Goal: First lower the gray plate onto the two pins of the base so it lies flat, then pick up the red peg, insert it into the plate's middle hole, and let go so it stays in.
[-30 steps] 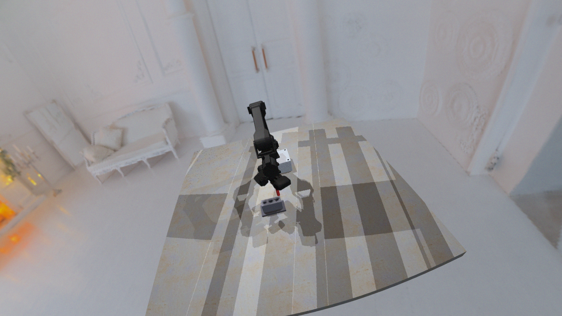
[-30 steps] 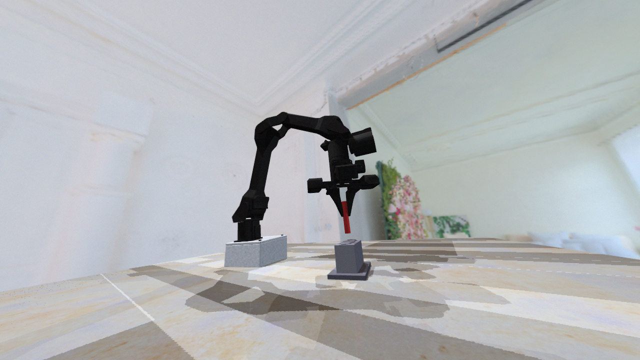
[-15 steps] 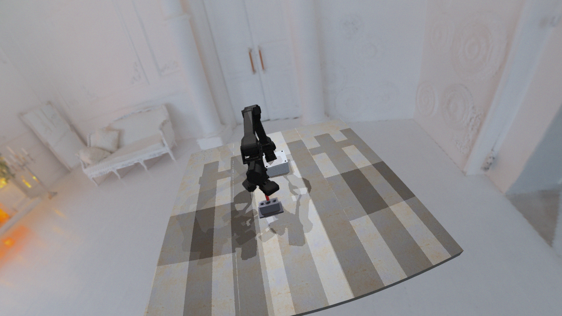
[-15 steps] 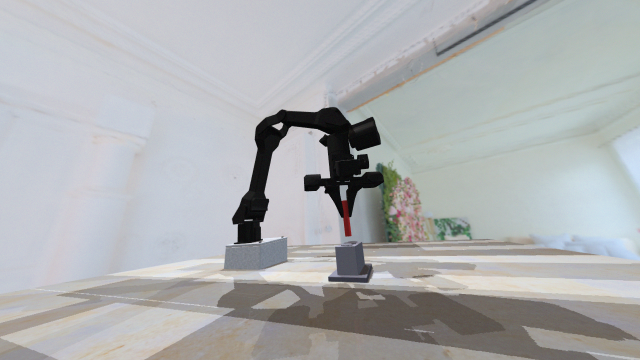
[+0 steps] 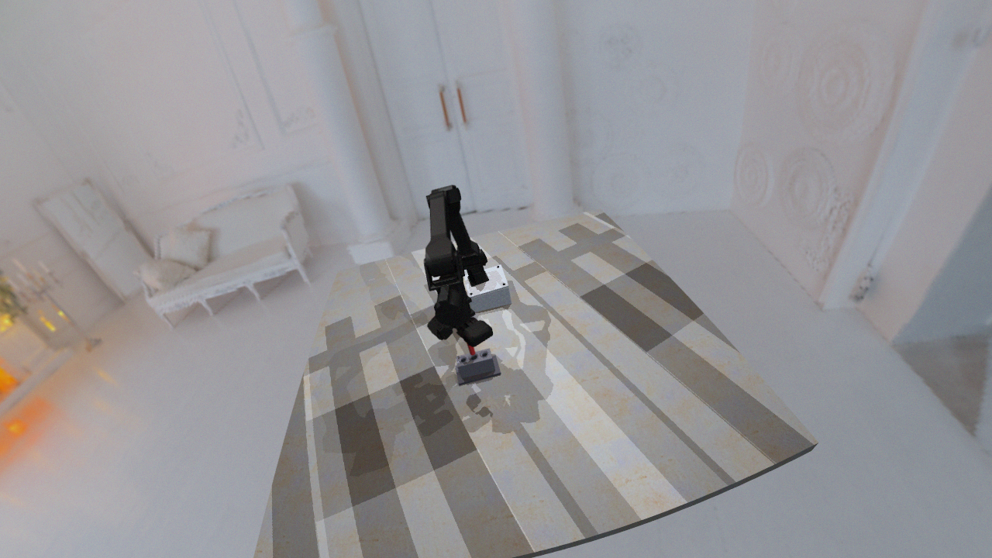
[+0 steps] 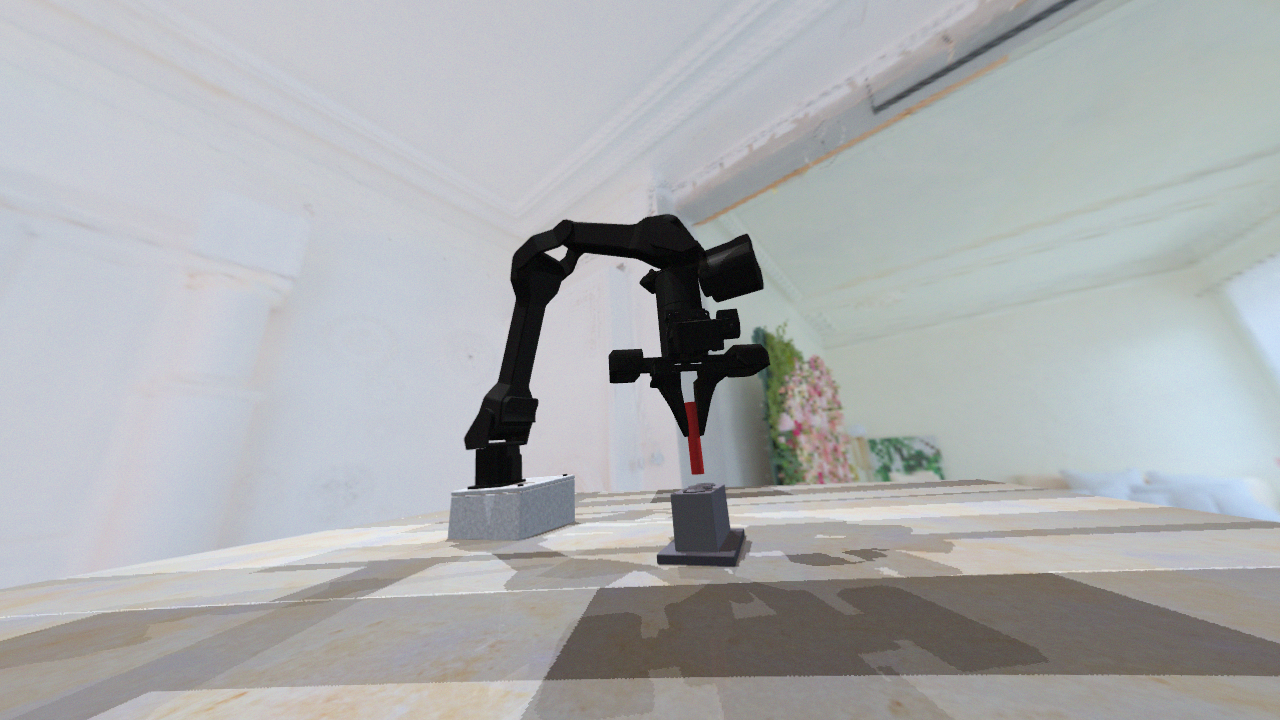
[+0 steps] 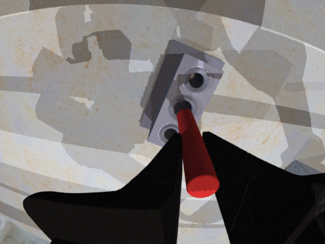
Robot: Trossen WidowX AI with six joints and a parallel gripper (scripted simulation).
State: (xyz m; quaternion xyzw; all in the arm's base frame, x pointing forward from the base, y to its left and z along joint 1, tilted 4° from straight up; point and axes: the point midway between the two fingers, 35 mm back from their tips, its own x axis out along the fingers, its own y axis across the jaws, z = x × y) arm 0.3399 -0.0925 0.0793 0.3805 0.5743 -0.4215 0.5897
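My gripper tip is 7 cm above the gray plate. Also, from my gripper tip: base 11 cm below; red peg right at my gripper tip.
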